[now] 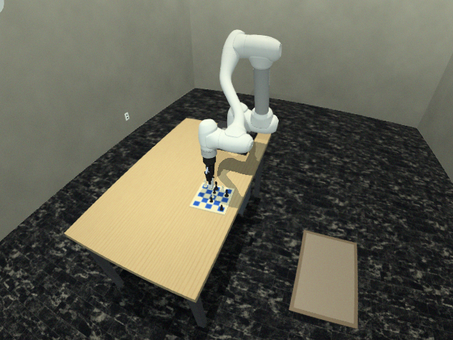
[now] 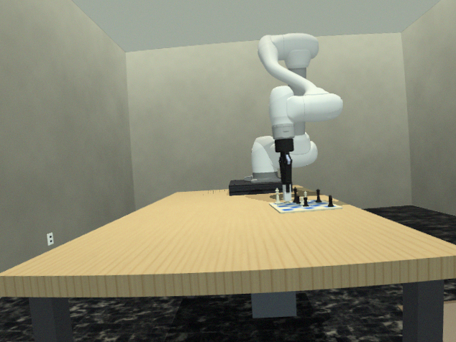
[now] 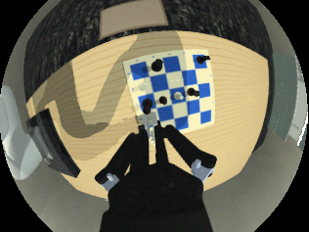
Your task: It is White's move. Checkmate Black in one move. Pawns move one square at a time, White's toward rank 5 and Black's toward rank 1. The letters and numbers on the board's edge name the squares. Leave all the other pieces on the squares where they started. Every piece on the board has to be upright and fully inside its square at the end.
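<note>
Now: the black piece 3 cm to the left of my hand and 1 cm below it. From my hand the other things lie so: chessboard 7 cm ahead, 5 cm to the left, 5 cm below.
</note>
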